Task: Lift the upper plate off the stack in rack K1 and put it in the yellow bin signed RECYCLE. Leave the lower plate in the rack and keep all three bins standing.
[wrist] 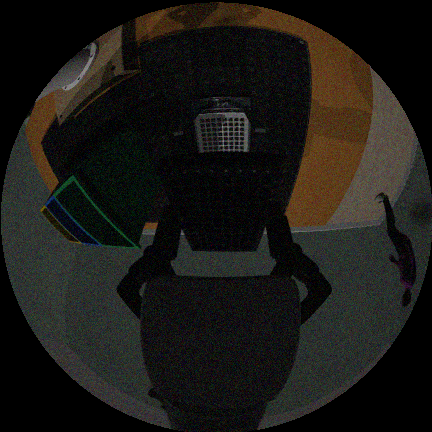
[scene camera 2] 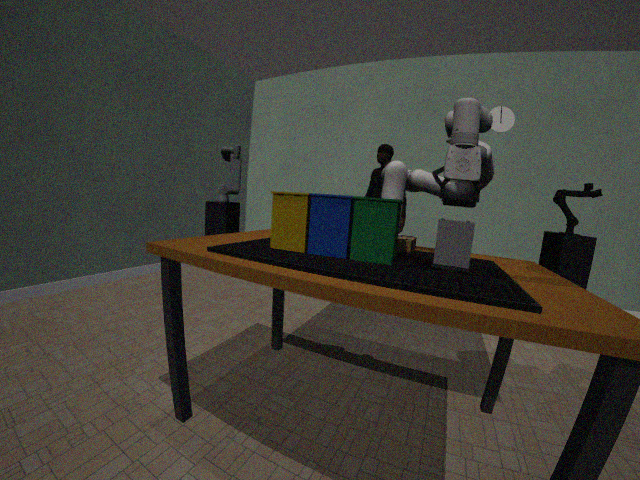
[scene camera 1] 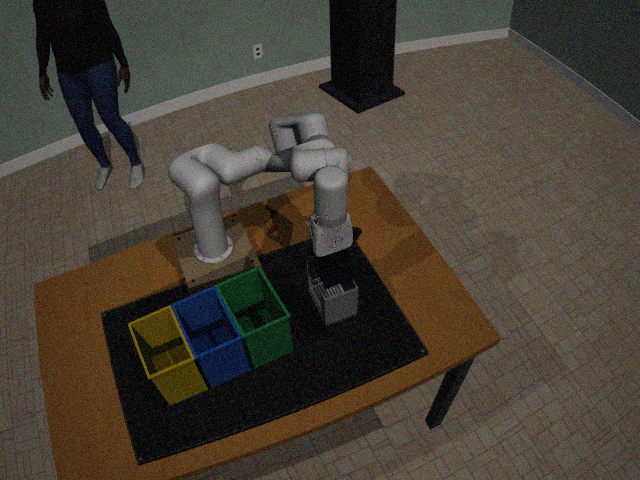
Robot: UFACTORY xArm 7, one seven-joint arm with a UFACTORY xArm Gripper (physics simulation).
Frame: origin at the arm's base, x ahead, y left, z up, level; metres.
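Seen in the pictures: gripper, fingertip midpoint: [wrist: 221, 212] [scene camera 1: 330, 260]; arm's base, origin of the base link: [scene camera 1: 213, 249].
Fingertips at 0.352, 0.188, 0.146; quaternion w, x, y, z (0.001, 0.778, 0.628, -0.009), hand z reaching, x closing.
Note:
Offsets run from my fingertips to a thing's top centre, as dx, dy, dz. Level surfaces: height alone.
My gripper [scene camera 1: 334, 261] [scene camera 2: 460, 193] [wrist: 221, 212] is shut on a dark plate, the upper plate @(+0.008, -0.002, +0.007) [scene camera 1: 336, 270] [wrist: 225, 192], and holds it level above rack K1 @(-0.003, -0.001, -0.050) [scene camera 1: 342, 308] [scene camera 2: 453, 243] [wrist: 221, 103], apart from it. The lower plate @(+0.007, -0.003, -0.155) [scene camera 1: 333, 290] [wrist: 223, 135], pale with a grid of wells, sits in the rack; the held plate hides part of it in the wrist view. The yellow bin @(-0.054, -0.487, -0.009) [scene camera 1: 180, 382] [scene camera 2: 289, 224] [wrist: 60, 228] stands upright at the far end of the bin row. Its sign is not readable here.
The blue bin @(-0.038, -0.357, -0.009) [scene camera 1: 227, 362] [scene camera 2: 329, 227] stands between the yellow bin and the green bin @(-0.023, -0.228, -0.009) [scene camera 1: 271, 342] [scene camera 2: 374, 229] [wrist: 117, 165], which is nearest the rack. All are upright on the black mat @(dz -0.188) [scene camera 1: 310, 384]. The arm's base stands behind them. A person [scene camera 1: 90, 67] [scene camera 2: 381, 173] stands beyond the table.

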